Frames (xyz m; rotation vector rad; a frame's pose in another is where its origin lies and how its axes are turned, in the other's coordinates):
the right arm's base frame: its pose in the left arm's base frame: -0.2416 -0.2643 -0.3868 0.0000 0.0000 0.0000
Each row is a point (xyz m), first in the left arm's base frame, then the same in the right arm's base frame.
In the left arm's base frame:
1: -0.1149 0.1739 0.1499
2: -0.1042 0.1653 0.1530
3: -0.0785 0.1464 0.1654
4: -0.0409 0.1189 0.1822
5: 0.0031 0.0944 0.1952
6: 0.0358 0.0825 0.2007
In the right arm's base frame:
1: 0.1267 0.4382 0.5367
2: 0.1374 0.4296 0.5398
3: 0.1631 0.4107 0.5522
4: 0.2007 0.3832 0.5690
5: 0.2447 0.3587 0.5820
6: 0.2774 0.3468 0.5875

